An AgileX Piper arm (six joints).
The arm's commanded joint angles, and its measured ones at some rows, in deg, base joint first. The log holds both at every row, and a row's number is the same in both.
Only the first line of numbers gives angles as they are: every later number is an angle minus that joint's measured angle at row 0.
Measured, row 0:
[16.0 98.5 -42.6 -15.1 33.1 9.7]
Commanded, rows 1 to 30:
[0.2 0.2 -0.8 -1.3 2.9 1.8]
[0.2 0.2 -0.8 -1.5 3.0 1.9]
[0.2 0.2 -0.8 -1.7 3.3 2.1]
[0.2 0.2 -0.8 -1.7 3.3 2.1]
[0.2 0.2 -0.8 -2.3 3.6 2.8]
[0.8 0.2 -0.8 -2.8 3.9 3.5]
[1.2 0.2 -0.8 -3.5 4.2 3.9]
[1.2 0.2 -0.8 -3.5 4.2 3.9]
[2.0 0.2 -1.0 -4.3 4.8 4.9]
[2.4 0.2 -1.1 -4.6 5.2 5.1]
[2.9 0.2 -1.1 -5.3 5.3 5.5]
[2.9 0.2 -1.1 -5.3 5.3 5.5]
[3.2 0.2 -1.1 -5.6 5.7 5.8]
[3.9 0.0 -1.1 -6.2 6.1 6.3]
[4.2 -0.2 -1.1 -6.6 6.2 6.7]
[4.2 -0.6 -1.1 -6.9 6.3 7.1]
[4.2 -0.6 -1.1 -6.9 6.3 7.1]
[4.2 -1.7 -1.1 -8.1 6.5 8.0]
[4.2 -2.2 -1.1 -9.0 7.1 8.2]
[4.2 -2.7 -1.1 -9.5 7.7 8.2]
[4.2 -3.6 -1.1 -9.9 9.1 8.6]
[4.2 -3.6 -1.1 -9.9 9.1 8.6]
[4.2 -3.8 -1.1 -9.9 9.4 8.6]
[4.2 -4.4 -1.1 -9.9 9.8 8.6]
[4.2 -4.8 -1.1 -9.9 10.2 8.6]
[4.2 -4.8 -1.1 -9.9 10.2 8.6]
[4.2 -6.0 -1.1 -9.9 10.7 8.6]
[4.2 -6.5 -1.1 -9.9 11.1 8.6]
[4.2 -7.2 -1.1 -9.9 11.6 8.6]
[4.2 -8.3 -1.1 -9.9 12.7 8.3]
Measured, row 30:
[3.9 -6.4 -0.7 -8.7 10.2 8.1]
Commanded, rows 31 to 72:
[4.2 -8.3 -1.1 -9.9 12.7 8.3]
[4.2 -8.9 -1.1 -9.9 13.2 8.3]
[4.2 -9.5 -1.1 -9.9 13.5 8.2]
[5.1 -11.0 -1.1 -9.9 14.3 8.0]
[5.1 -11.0 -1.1 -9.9 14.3 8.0]
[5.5 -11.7 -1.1 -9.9 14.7 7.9]
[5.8 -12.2 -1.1 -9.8 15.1 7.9]
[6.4 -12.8 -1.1 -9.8 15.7 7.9]
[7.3 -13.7 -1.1 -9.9 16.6 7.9]
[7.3 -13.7 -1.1 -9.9 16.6 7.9]
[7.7 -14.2 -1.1 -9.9 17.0 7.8]
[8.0 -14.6 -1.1 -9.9 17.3 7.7]
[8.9 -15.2 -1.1 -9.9 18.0 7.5]
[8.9 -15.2 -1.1 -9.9 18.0 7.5]
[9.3 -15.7 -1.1 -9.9 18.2 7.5]
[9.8 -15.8 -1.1 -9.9 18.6 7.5]
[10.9 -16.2 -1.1 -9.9 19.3 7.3]
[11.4 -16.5 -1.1 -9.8 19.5 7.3]
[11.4 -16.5 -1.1 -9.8 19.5 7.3]
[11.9 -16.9 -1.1 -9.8 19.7 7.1]
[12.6 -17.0 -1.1 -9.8 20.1 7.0]
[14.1 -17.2 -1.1 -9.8 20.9 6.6]
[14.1 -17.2 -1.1 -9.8 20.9 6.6]
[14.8 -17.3 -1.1 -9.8 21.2 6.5]
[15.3 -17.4 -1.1 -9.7 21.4 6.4]
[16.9 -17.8 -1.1 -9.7 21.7 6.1]
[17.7 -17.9 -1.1 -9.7 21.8 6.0]
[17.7 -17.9 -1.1 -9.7 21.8 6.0]
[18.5 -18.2 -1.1 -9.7 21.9 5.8]
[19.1 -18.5 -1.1 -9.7 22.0 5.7]
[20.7 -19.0 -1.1 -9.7 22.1 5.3]
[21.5 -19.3 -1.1 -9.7 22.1 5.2]
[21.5 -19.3 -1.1 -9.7 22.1 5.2]
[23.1 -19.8 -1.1 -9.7 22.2 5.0]
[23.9 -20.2 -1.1 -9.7 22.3 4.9]
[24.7 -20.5 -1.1 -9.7 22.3 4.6]
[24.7 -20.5 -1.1 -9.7 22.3 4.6]
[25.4 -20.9 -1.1 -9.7 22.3 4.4]
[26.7 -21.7 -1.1 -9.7 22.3 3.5]
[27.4 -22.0 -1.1 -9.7 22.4 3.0]
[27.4 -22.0 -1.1 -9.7 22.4 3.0]
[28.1 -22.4 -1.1 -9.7 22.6 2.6]
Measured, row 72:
[26.5 -21.2 -0.7 -8.3 21.5 4.4]
